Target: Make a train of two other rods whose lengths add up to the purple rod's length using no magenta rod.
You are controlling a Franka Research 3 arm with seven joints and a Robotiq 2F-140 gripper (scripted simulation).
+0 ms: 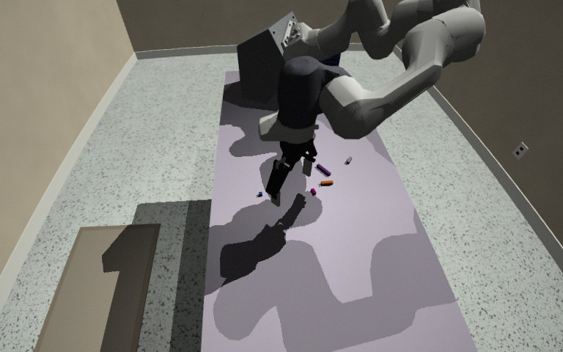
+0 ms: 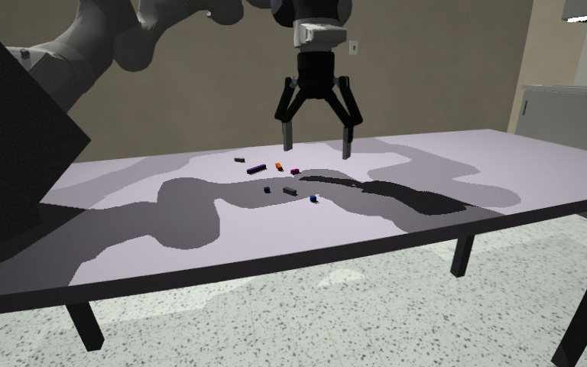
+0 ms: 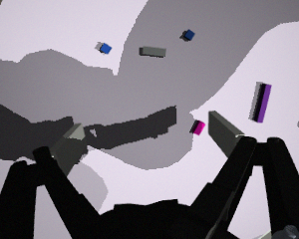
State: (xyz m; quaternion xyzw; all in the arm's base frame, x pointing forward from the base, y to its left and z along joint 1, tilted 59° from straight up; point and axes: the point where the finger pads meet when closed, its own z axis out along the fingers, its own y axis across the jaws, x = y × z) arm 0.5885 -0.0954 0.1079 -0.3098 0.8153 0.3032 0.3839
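Now: the magenta rod 40 mm behind my hand, 70 mm to the left of it and 70 mm below it. Also, from my hand: purple rod 150 mm behind, 110 mm to the left, 70 mm below; orange rod 90 mm behind, 120 mm to the left, 70 mm below.
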